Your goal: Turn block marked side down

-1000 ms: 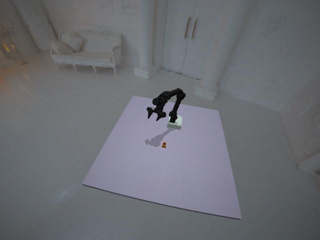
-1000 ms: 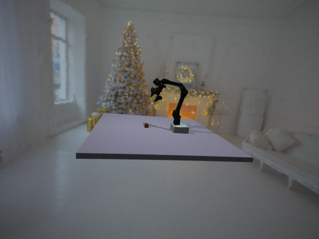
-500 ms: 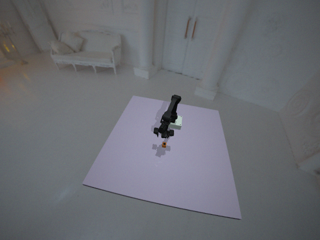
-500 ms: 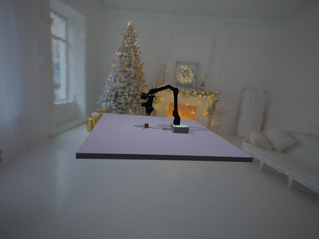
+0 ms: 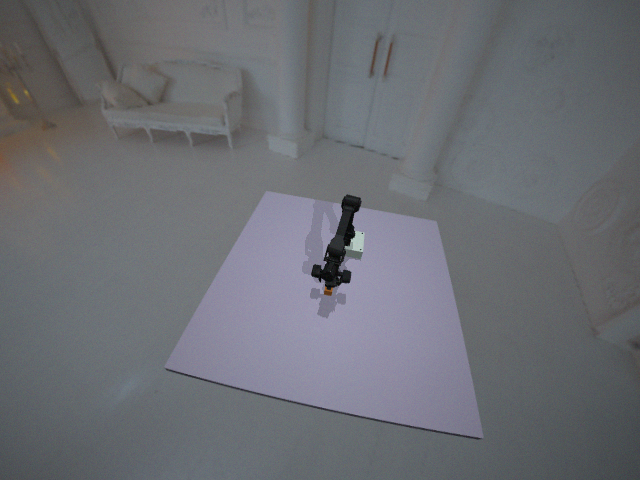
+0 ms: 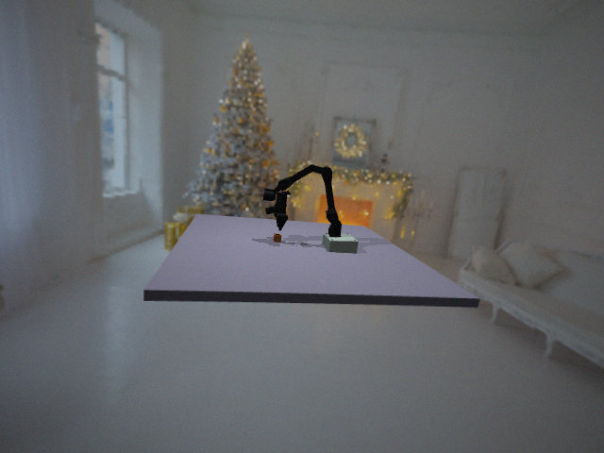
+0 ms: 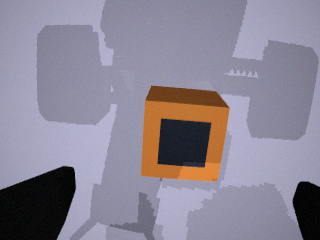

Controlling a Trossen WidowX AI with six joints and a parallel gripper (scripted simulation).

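Right now my gripper tip is 4 cm above the orange block.
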